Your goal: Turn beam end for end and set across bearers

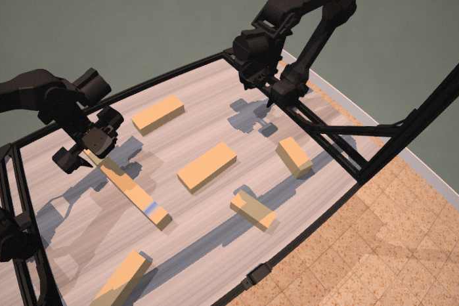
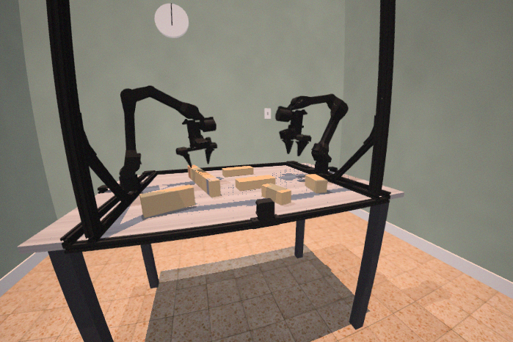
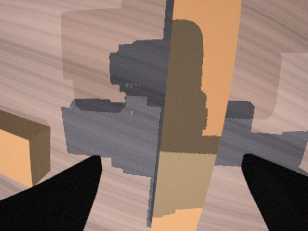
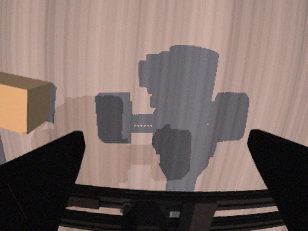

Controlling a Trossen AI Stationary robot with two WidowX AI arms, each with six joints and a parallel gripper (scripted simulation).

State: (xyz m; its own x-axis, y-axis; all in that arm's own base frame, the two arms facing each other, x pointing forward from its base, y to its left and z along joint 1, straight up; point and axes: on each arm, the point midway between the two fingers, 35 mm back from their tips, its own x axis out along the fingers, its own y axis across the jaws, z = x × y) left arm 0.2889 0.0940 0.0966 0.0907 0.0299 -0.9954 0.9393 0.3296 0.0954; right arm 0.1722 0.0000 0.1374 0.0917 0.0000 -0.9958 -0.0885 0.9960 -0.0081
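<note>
Right now my left hand is 80 mm above the beam and 40 mm past it.
</note>
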